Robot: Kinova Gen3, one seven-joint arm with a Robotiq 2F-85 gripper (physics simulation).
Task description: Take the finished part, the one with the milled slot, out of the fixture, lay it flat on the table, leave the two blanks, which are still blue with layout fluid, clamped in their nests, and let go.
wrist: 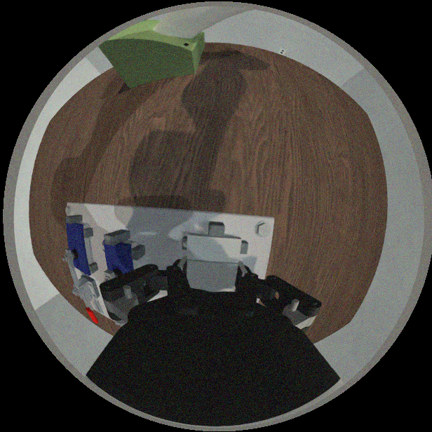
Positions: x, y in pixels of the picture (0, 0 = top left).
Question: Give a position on a blue blank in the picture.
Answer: At 75, 239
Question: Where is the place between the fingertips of my gripper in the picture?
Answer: At 211, 266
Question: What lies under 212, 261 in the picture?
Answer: A finished part.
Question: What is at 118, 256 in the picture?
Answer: A blue blank.
